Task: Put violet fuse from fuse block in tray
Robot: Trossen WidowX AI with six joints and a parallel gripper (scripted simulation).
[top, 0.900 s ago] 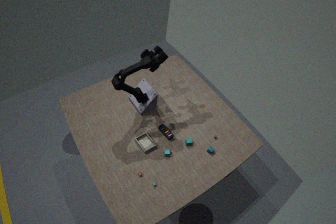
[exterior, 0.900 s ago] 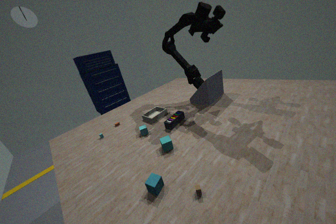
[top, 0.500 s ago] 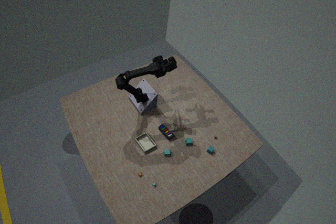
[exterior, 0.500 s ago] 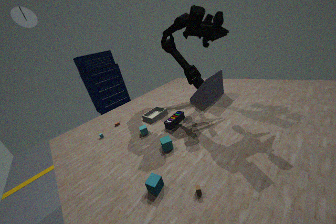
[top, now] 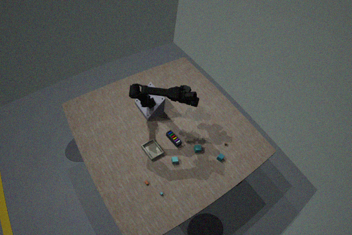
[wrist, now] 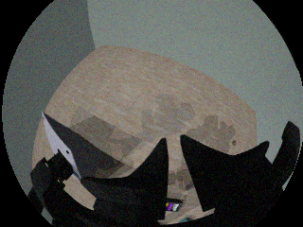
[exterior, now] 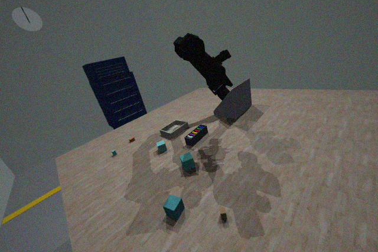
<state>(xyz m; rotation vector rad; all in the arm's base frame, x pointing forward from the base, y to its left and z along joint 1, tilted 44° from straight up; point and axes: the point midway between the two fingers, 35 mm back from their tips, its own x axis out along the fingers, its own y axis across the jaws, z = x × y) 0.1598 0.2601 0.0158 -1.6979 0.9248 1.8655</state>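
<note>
Right now the violet fuse is 210 mm below my gripper tip, 150 mm ahead of it and 140 mm to the right of it. The rest, counted from my gripper tip: brown piece 320 mm ahead, 220 mm below, 190 mm to the left; then orange piece 460 mm to the right, 360 mm ahead, 230 mm below; then grey tray 330 mm to the right, 230 mm below, 150 mm ahead.
</note>
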